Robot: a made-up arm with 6 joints.
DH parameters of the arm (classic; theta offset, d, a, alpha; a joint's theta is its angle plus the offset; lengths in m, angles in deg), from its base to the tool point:
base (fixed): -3 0.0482 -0.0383 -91.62
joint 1: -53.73 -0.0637 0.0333 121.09
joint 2: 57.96 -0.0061 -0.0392 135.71
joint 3: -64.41 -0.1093 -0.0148 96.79
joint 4: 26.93 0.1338 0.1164 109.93
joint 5: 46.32 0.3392 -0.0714 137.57
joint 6: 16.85 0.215 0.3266 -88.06
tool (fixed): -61.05 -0.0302 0 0
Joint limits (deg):
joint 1: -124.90..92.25
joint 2: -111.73..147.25
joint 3: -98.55..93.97
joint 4: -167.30..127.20
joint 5: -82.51..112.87
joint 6: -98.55..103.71
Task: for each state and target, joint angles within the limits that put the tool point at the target. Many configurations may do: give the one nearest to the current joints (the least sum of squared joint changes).
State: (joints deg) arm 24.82 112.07 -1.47 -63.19 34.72 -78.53
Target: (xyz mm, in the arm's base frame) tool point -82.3 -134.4 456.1
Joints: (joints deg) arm -11.68 147.25 -28.18 -87.10 59.20 -52.32
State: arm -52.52 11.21 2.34 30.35 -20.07 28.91
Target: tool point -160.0 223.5 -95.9
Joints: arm -55.24 38.61 7.85 18.37 -65.28 26.17
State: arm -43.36 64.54 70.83 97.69 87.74 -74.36
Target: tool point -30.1 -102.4 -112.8
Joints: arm -25.99 51.95 85.11 97.27 95.60 -66.55
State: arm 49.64 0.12 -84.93 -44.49 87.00 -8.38
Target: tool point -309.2 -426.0 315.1
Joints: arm 42.10 7.72 -76.26 -35.48 80.29 -12.39
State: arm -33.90 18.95 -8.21 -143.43 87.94 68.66
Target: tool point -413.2 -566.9 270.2
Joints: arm -47.78 21.18 -36.63 -142.88 89.82 40.42
